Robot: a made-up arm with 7 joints. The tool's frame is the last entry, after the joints. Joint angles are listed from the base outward. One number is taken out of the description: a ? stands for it. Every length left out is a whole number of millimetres.
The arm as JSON. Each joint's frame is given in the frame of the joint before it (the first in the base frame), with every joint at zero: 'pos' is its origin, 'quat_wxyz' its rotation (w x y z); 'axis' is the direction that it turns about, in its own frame. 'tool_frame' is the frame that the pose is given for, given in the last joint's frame.
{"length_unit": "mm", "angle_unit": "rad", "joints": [
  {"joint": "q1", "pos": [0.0, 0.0, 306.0], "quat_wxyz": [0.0, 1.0, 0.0, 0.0], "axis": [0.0, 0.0, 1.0]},
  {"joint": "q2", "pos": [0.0, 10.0, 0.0], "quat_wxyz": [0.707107, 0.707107, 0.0, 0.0], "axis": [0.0, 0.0, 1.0]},
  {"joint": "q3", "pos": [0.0, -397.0, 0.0], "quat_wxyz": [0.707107, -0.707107, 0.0, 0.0], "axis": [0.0, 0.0, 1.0]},
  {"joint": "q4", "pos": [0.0, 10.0, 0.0], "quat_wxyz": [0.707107, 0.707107, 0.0, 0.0], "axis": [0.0, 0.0, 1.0]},
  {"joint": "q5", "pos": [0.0, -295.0, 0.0], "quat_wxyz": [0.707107, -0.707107, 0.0, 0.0], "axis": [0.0, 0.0, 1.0]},
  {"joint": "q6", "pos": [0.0, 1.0, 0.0], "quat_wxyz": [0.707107, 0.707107, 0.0, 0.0], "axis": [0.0, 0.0, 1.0]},
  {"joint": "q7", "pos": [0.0, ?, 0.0], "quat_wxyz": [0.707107, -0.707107, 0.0, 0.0], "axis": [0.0, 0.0, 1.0]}
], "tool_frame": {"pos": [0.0, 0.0, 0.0], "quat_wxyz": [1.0, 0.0, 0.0, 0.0]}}
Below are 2 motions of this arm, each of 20 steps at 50 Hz.
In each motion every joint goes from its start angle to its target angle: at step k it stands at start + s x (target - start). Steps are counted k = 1, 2, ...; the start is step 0. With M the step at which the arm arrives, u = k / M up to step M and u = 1 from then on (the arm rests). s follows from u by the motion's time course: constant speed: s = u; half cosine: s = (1 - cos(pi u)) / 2; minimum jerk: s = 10 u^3 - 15 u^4 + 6 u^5.
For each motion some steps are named. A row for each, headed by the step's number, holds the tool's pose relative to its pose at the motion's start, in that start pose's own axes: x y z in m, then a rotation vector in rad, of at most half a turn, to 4 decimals.
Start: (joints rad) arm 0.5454 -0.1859 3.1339 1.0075 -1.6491 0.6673 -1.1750
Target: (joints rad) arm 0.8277 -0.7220 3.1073 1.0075 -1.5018 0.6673 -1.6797
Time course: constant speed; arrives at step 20
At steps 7, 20:
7: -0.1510 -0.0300 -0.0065 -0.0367 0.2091 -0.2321
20: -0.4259 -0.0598 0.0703 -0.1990 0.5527 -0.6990

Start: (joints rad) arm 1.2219 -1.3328 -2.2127 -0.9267 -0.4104 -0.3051 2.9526
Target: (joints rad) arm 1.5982 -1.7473 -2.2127 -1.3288 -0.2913 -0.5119 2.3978
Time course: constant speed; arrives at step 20
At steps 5, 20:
5: -0.0287 -0.0007 0.0565 0.0198 -0.0024 -0.1274
20: -0.0584 -0.0077 0.2347 0.0346 -0.0398 -0.5239

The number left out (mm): -167.0
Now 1 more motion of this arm.
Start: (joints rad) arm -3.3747 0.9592 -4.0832 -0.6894 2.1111 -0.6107 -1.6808
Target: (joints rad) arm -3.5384 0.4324 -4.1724 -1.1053 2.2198 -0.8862 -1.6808
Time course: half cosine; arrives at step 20
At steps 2, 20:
2: 0.0045 0.0069 0.0054 0.0071 -0.0049 0.0047
20: 0.1492 0.2051 0.2918 0.2723 -0.2877 0.1959

